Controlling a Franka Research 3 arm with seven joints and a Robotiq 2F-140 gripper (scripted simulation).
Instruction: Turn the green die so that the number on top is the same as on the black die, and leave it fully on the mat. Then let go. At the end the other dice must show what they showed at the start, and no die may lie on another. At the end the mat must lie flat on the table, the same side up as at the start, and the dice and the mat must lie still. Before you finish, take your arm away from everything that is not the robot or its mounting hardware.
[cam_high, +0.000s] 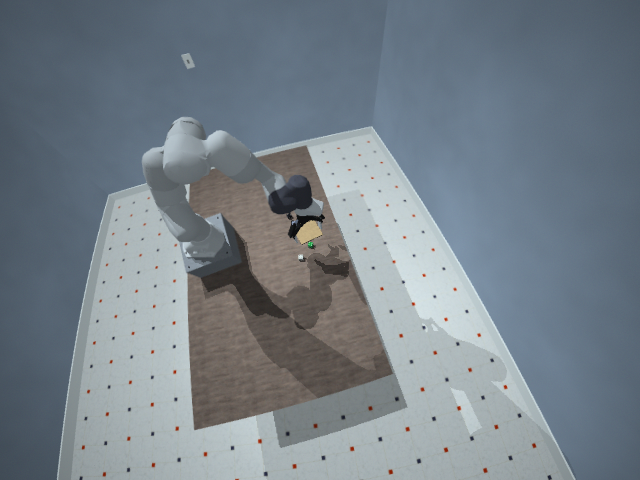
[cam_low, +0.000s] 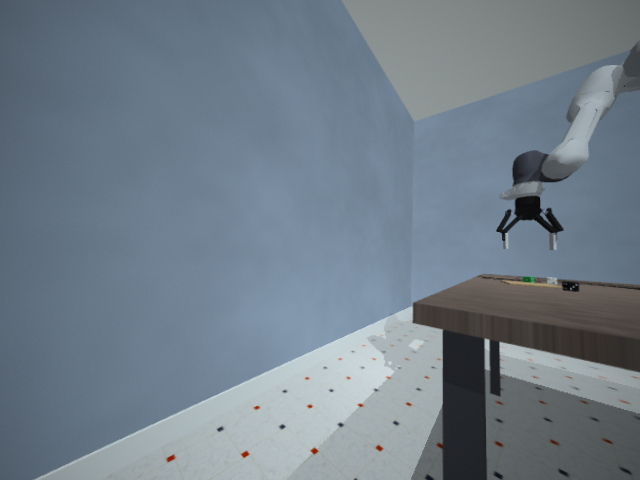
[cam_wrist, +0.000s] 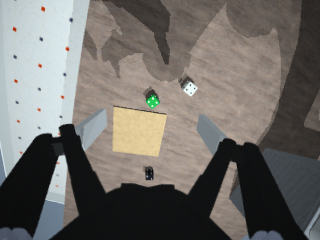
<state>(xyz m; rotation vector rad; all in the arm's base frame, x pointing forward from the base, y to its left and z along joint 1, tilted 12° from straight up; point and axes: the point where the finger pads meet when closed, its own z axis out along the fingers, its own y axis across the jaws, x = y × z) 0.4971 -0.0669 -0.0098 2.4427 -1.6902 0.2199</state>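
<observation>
My gripper is now 130 mm above the green die. The rest, counted from my hand: white die (70 mm behind, 60 mm to the right, 130 mm below); then tan mat (110 mm to the left, 140 mm below); then black die (90 mm behind, 230 mm to the left, 130 mm below).
</observation>
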